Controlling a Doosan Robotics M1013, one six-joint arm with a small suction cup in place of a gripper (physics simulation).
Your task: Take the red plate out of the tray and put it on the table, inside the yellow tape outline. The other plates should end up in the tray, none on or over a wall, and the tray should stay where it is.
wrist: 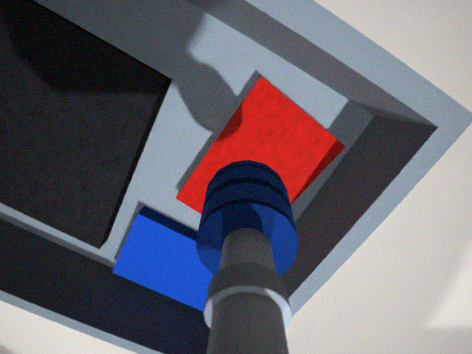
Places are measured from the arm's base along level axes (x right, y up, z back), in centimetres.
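Pixels of known places: hand, tool point: (246, 198).
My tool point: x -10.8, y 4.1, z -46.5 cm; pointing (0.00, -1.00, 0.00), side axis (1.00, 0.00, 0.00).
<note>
Ahead of a thing's pixels: the offset from my tool point to its top centre. "spot": to the spot under its first point. Level surfaces: height alone.
The red plate {dx +0.7, dy -5.8, dz +1.1 cm} (270, 132) lies inside the grey tray {spot: dx +5.5, dy -2.0, dz -4.4 cm} (395, 75), near its right corner; its lower part is hidden behind my cup. The blue plate {dx -4.6, dy -5.6, dz +9.5 cm} (160, 260) lies in the tray at the lower middle, partly hidden by my cup and its stem. The large black plate {dx -12.0, dy -5.6, dz -0.5 cm} (75, 135) lies in the tray on the left and runs out of view. My suction cup (247, 185) is dark blue and hangs over the lower part of the red plate, with no plate seen held on it. A shadow falls on the red plate's left edge. The yellow tape outline does not show.
The tray's walls stand close around the plates, with the right wall (360, 185) beside the red plate and the lower wall (90, 295) beside the blue one. The pale table {dy -7.0 cm} (425, 240) shows outside the tray at the right.
</note>
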